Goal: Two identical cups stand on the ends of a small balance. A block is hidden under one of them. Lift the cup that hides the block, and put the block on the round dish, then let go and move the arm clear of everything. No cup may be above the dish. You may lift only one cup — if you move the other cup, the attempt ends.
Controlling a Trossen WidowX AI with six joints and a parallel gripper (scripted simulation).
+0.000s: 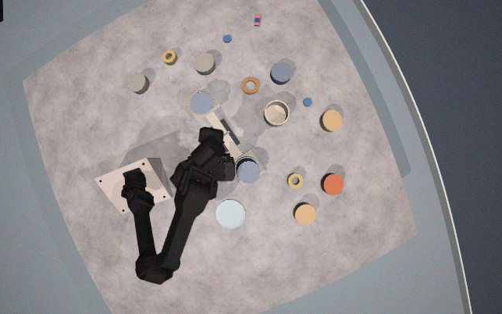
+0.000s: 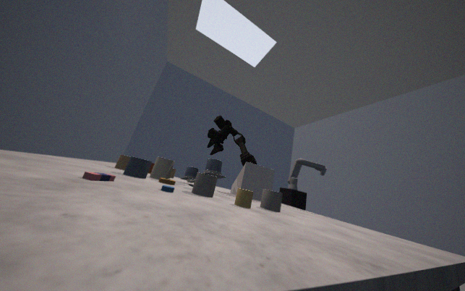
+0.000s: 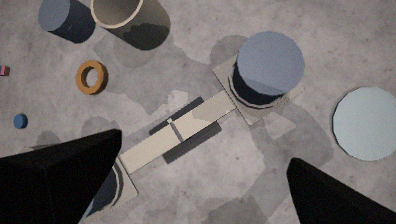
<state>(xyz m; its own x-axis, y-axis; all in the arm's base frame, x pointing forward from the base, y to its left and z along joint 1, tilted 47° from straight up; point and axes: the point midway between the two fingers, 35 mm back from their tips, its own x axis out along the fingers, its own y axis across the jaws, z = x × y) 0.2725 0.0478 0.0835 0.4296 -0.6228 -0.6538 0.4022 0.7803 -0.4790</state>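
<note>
Right now the green block is 17 cm below my gripper tip, 6 cm to the right of it and 6 cm ahead of it. Also, from my gripper tip: pale blue round dish (21 cm below, 18 cm to the right, 4 cm behind); balance beam (17 cm below, 7 cm to the left, 2 cm ahead); beige cup (20 cm ahead, 17 cm below, 9 cm to the left).
</note>
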